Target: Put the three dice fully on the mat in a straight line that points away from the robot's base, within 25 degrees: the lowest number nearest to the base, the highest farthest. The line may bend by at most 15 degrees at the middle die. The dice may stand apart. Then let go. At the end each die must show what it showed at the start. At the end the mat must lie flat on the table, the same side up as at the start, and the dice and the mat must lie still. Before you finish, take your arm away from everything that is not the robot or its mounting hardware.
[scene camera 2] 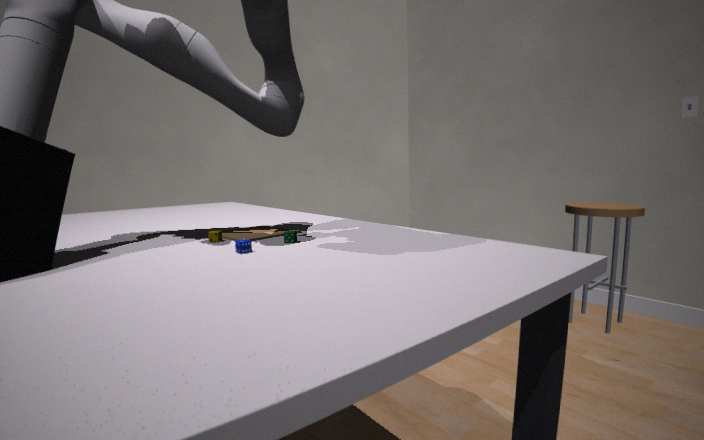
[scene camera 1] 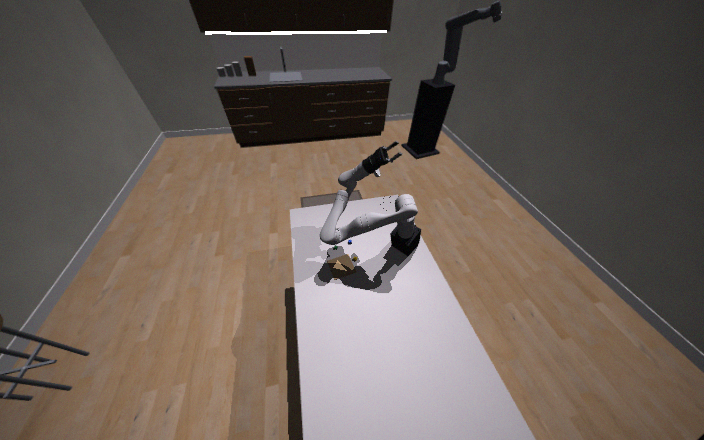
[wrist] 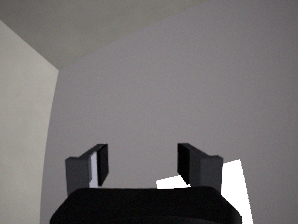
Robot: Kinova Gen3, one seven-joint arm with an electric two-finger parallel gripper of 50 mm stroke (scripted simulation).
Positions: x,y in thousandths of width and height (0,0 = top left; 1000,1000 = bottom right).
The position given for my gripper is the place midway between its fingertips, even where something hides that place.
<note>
In view: my gripper (wrist: 478,708) and a tan mat (scene camera 2: 362,531).
The wrist view misses the tan mat: it is out of frame.
</note>
